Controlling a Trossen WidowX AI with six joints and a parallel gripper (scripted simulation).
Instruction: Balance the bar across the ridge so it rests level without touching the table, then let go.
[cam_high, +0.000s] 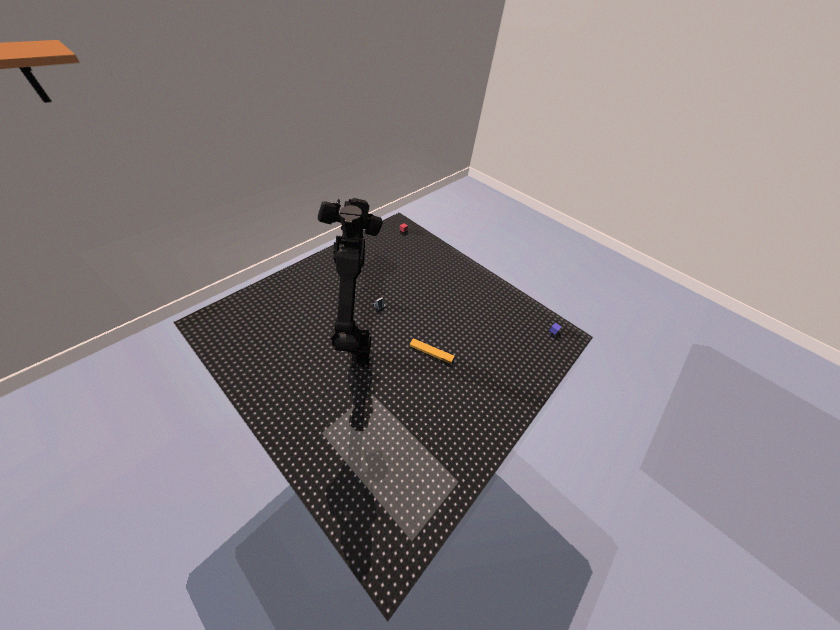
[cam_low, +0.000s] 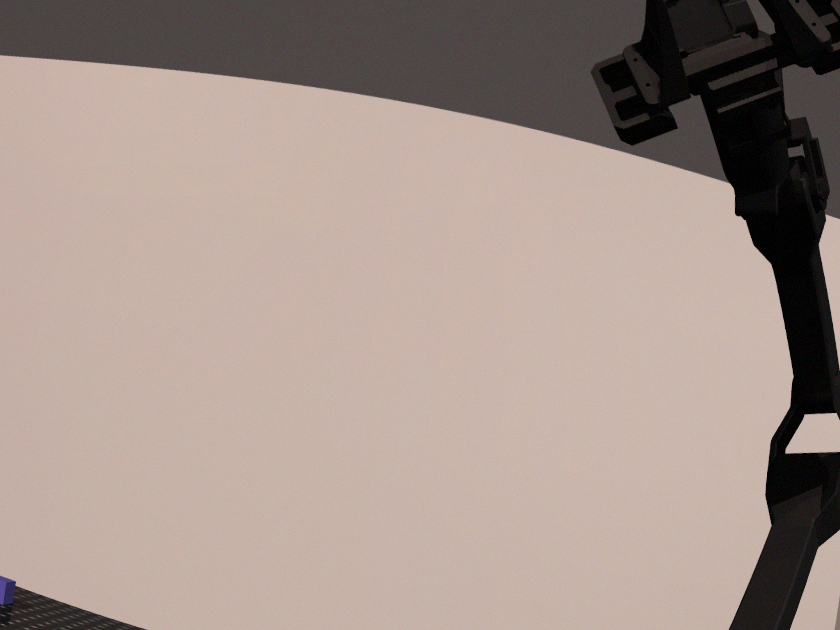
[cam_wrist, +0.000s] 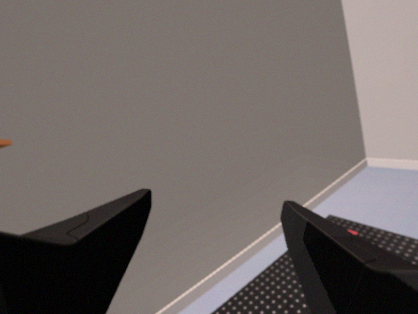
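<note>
The orange bar is 540 mm below my gripper tip, 370 mm to the right of it and 90 mm ahead of it. From my gripper tip the other things lie so: small red cube 600 mm ahead, 530 mm below, 310 mm to the left; then small purple cube 690 mm to the right, 600 mm ahead, 530 mm below.
</note>
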